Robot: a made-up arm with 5 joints. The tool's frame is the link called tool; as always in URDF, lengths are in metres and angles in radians. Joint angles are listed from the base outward. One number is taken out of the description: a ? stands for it. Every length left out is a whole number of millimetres.
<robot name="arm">
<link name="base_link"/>
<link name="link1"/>
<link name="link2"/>
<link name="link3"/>
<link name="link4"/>
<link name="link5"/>
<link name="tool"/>
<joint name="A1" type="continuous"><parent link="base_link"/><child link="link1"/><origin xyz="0.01 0.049 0.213" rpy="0.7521 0.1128 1.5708"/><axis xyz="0 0 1"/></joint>
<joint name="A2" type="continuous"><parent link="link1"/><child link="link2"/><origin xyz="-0.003 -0.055 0" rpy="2.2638 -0.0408 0.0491"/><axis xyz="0 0 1"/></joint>
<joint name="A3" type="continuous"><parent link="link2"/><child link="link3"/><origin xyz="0 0.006 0" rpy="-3.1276 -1.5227 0"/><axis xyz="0 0 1"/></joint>
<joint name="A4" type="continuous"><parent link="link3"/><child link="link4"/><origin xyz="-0.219 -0.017 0" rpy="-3.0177 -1.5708 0"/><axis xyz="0 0 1"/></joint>
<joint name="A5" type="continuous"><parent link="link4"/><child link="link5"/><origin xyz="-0.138 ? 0" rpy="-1.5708 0 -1.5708"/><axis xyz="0 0 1"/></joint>
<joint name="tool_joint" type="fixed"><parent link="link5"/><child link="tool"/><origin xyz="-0.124 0.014 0" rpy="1.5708 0 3.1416"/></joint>
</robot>
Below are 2 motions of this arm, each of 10 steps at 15 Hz.
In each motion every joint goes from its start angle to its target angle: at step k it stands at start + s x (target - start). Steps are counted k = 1, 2, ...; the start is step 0. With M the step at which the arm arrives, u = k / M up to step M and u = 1 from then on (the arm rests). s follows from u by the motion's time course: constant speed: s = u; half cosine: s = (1 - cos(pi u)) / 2; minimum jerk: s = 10 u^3 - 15 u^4 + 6 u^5.
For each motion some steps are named. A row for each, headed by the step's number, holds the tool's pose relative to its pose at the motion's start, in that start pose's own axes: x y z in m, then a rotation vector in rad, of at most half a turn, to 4 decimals.
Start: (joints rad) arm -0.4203 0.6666 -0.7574 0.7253 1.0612
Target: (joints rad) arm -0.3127 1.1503 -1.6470 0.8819 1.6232
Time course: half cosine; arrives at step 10
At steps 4, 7, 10:
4: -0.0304 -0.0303 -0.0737 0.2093 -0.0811 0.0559
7: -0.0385 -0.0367 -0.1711 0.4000 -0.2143 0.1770
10: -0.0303 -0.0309 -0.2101 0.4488 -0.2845 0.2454

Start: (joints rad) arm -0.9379 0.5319 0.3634 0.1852 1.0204
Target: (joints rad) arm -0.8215 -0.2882 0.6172 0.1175 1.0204
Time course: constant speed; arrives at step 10
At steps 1, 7, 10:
1: 0.0065 0.0191 0.0130 -0.0973 0.0273 0.0108
7: 0.0395 0.1533 0.0447 -0.6838 0.1723 0.0410
10: 0.0501 0.2223 0.0294 -0.9777 0.2279 0.0322

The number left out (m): 0.071
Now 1 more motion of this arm.
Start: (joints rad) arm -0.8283 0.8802 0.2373 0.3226 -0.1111
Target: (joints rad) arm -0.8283 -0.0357 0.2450 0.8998 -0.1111
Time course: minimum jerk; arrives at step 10
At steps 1, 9, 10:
1: 0.0003 0.0011 0.0004 -0.0025 -0.0005 0.0027
9: -0.0104 0.1290 0.0494 -0.2544 -0.1400 0.3099
10: -0.0108 0.1300 0.0498 -0.2561 -0.1419 0.3126

